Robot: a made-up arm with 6 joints.
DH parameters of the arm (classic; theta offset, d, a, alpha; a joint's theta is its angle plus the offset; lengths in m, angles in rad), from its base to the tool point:
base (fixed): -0.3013 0 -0.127 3.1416
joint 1: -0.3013 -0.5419 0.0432 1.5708
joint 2: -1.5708 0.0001 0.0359 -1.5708
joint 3: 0 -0.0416 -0.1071 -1.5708
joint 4: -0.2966 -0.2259 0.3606 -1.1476
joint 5: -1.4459 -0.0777 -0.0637 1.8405
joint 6: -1.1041 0 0.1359 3.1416
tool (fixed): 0.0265 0.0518 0 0
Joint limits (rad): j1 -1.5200..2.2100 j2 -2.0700..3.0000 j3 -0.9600..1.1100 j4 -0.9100..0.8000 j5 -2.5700..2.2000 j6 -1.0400..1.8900
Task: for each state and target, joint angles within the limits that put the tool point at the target. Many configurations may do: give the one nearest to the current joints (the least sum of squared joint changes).
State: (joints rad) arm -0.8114 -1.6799 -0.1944 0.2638 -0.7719 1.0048
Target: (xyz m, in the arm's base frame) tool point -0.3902 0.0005 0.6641
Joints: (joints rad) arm -0.9137 -1.5709 -0.0794 0.0967 -0.8727 1.0842
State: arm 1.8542 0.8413 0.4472 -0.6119 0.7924 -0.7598
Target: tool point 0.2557 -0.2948 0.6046
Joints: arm 1.5537 0.5892 0.3950 -0.4094 1.0640 -1.0359
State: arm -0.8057 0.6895 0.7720 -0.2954 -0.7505 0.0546
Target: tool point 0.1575 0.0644 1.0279
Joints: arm -0.5119 0.1776 0.9777 0.2944 -0.5552 -0.5455
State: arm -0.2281 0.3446 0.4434 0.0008 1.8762 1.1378
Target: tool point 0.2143 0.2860 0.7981
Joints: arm -0.1472 0.5198 0.3904 -0.1674 1.8974 1.1958
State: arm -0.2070 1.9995 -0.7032 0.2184 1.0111 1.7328
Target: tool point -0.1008 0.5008 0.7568
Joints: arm -0.6811 1.5685 -0.2275 0.8000 1.2580 1.0847
